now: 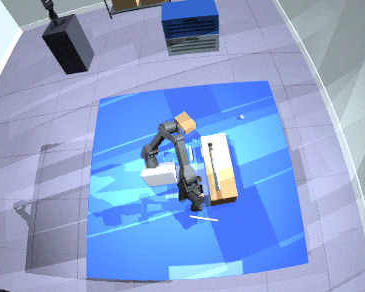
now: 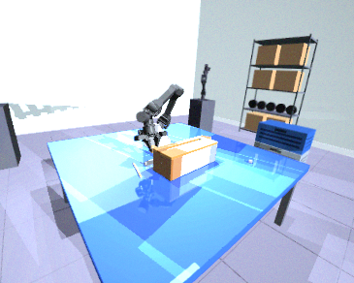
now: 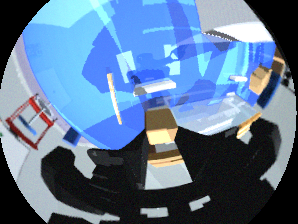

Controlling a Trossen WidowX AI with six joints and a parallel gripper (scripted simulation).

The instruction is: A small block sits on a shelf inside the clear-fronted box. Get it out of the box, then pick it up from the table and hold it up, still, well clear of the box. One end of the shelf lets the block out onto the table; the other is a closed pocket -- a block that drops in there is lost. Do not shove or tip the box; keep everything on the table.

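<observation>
Now: the thin white stick 100 mm to the right of my gripper tip and 90 mm below it. Round my gripper tip: orange carton: 120 mm behind, 510 mm to the left, 60 mm below; then tiny white block: 260 mm ahead, 560 mm to the left, 90 mm below.
</observation>
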